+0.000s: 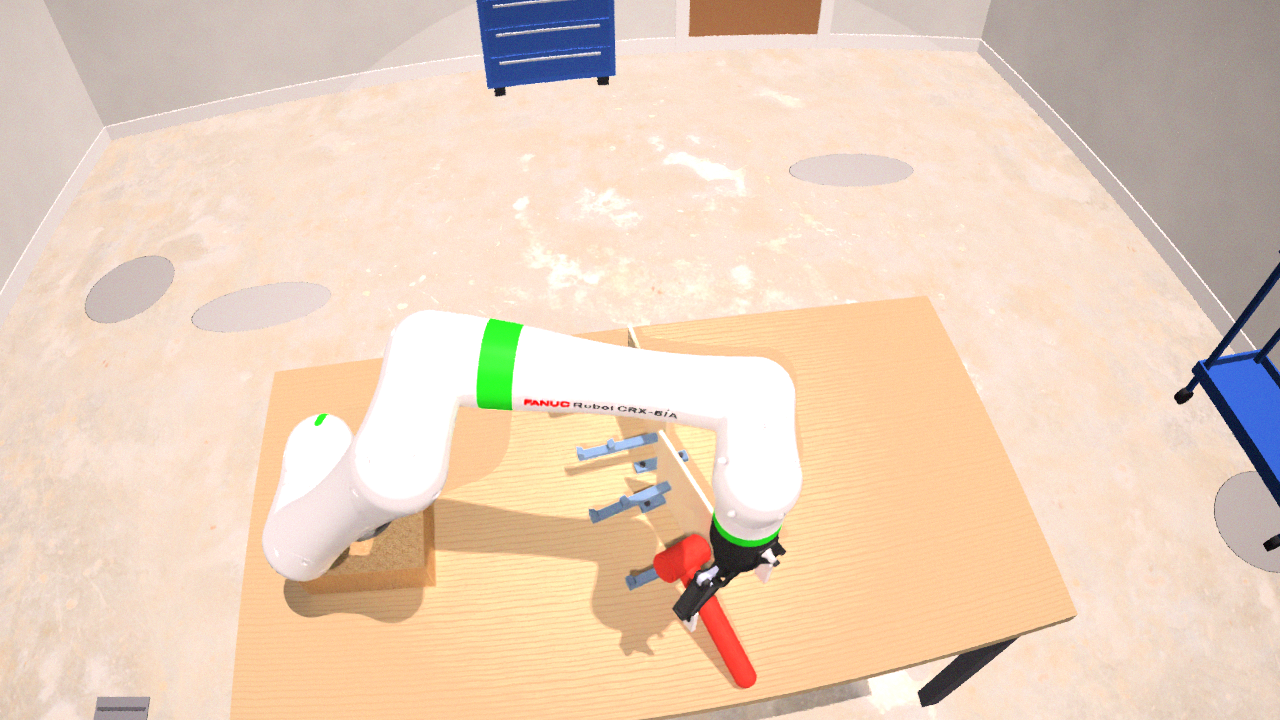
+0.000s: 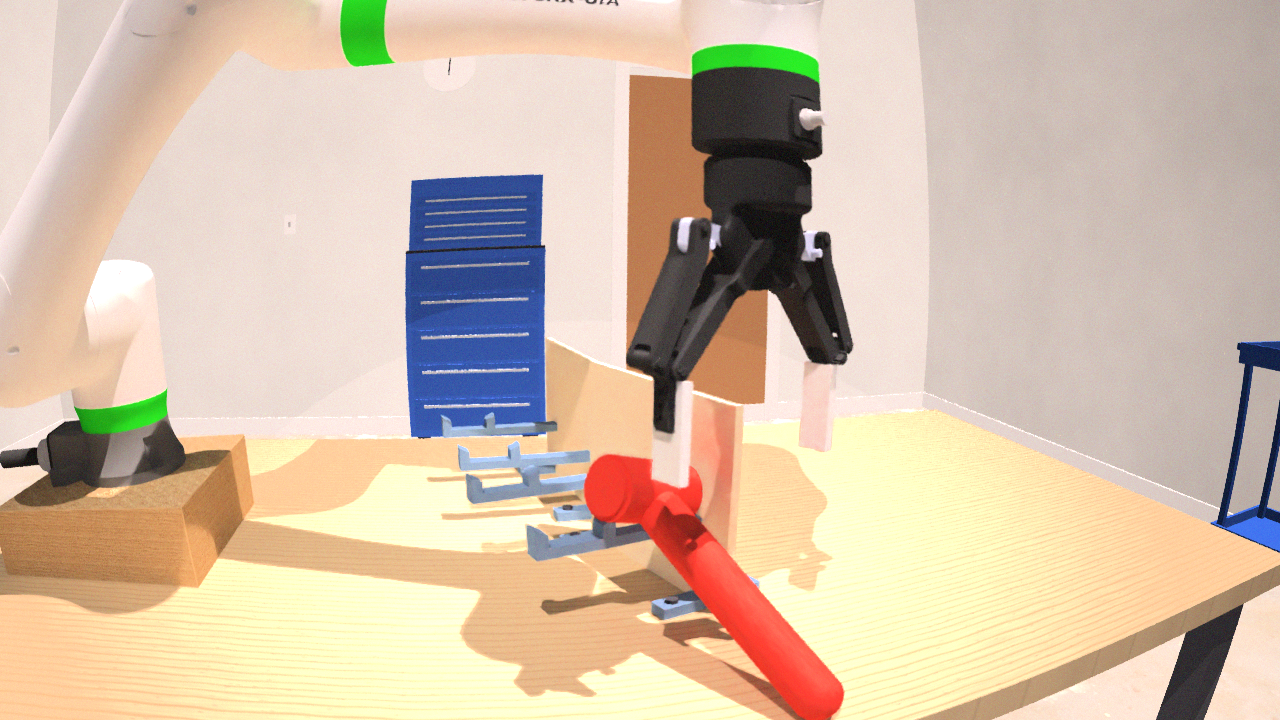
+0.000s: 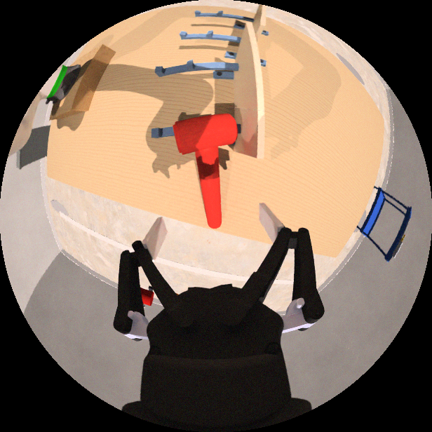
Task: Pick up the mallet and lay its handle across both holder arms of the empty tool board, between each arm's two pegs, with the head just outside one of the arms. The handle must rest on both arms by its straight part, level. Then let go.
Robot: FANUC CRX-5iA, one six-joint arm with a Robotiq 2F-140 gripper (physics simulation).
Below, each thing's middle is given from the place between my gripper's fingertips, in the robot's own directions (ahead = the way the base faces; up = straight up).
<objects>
Right now the red mallet (image 2: 619, 489) is 10 cm below my hand, 2 cm to the left of it and 2 cm behind it.
</objects>
